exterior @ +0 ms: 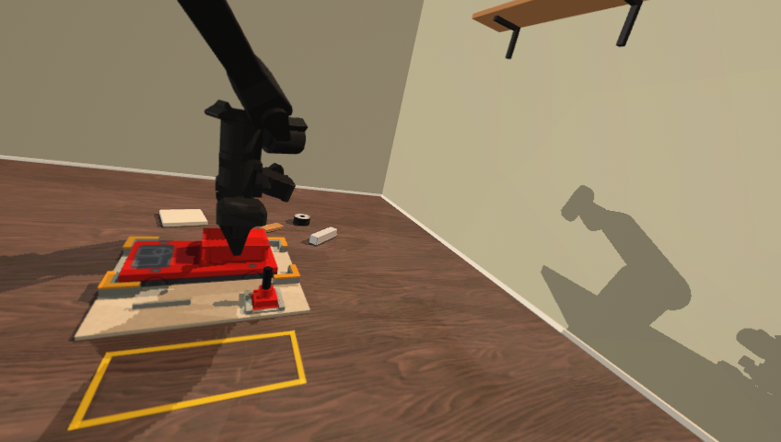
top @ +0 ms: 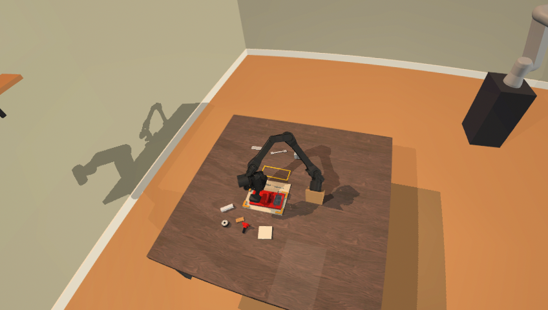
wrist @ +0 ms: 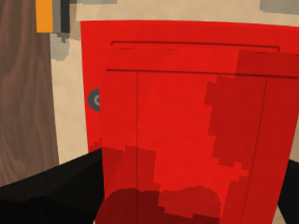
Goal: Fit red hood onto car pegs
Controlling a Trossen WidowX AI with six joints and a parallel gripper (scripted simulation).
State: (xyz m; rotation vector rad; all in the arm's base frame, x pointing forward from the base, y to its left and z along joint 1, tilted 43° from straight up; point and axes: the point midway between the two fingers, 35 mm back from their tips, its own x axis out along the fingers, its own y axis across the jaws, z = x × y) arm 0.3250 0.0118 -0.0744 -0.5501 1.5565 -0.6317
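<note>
My gripper tip is now 1 cm below the hood. The rest, counted from my gripper tip: wooden block 9 cm ahead, 16 cm to the left, 4 cm below; tan jig 2 cm behind, 2 cm to the right, 3 cm below; grey engine block 2 cm below.
</note>
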